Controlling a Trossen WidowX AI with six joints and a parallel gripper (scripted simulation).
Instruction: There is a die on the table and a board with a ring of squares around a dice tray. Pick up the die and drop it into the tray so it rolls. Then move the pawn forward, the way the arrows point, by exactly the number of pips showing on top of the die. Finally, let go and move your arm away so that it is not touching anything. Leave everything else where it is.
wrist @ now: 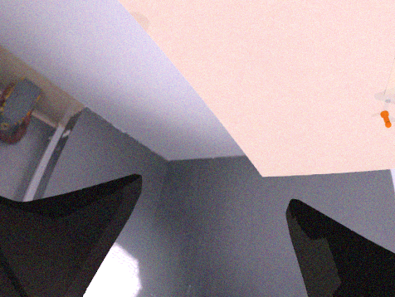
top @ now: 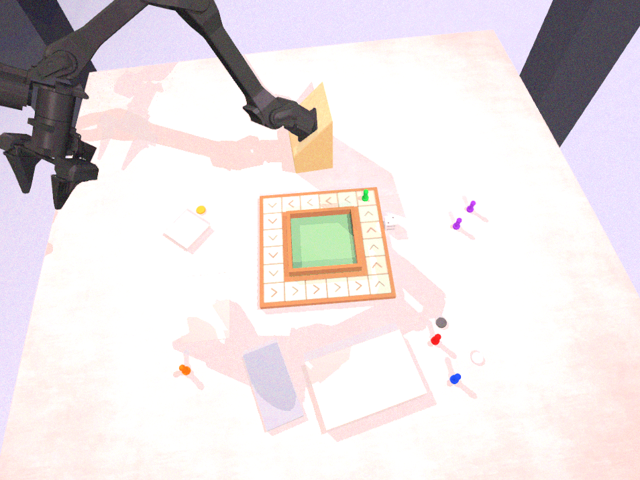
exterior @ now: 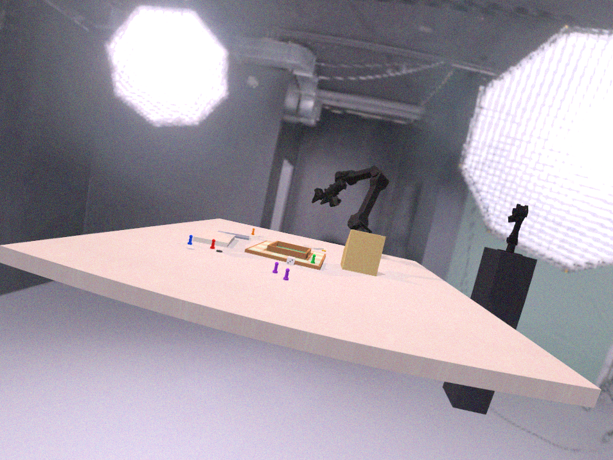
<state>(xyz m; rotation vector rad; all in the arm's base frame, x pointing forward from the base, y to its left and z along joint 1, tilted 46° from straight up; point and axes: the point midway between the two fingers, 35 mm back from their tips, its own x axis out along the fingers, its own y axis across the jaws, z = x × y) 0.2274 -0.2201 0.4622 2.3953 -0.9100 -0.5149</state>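
Now: the white die 670 mm to the left of my gripper tip, 220 mm below it and 40 mm behind it. From my gripper tip the other things lie so: dice tray 510 mm to the left, 220 mm below; then orange pawn 270 mm ahead, 230 mm to the left, 210 mm below; then yellow disc 230 mm below, 220 mm to the left, 120 mm behind.
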